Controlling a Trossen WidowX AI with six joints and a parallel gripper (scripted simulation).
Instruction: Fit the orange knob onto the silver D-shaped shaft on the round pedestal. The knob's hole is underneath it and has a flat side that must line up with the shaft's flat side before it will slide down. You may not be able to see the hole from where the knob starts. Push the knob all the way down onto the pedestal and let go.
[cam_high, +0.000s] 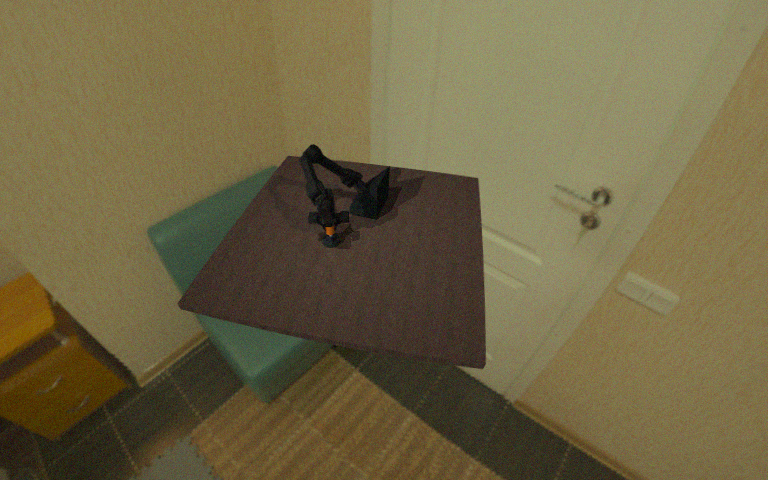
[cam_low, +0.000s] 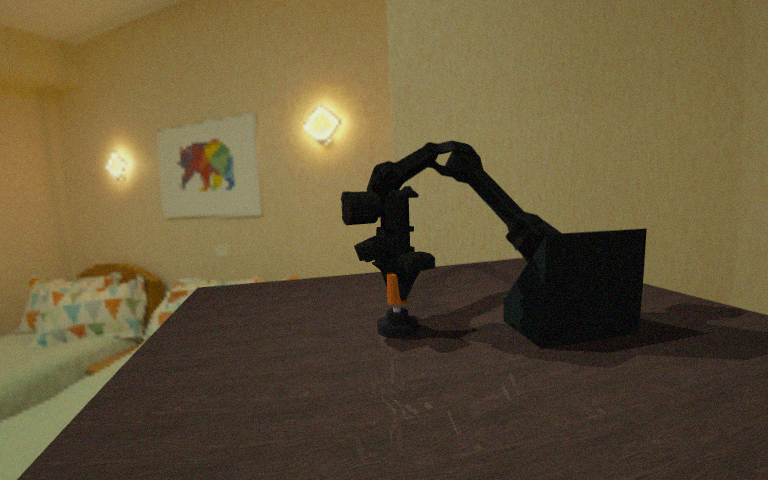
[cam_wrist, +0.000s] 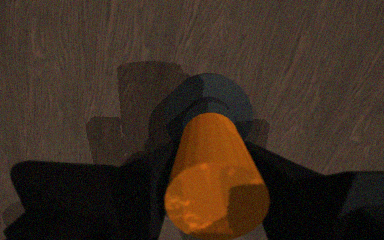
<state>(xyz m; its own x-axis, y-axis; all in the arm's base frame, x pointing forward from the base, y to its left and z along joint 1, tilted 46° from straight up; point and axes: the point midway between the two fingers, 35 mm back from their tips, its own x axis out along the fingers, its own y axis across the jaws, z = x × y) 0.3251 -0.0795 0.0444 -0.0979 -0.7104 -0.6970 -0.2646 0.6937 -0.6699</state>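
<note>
Right now the round pedestal is 40 mm below my gripper tip. Also, from my gripper tip: orange knob: 30 mm above.
</note>
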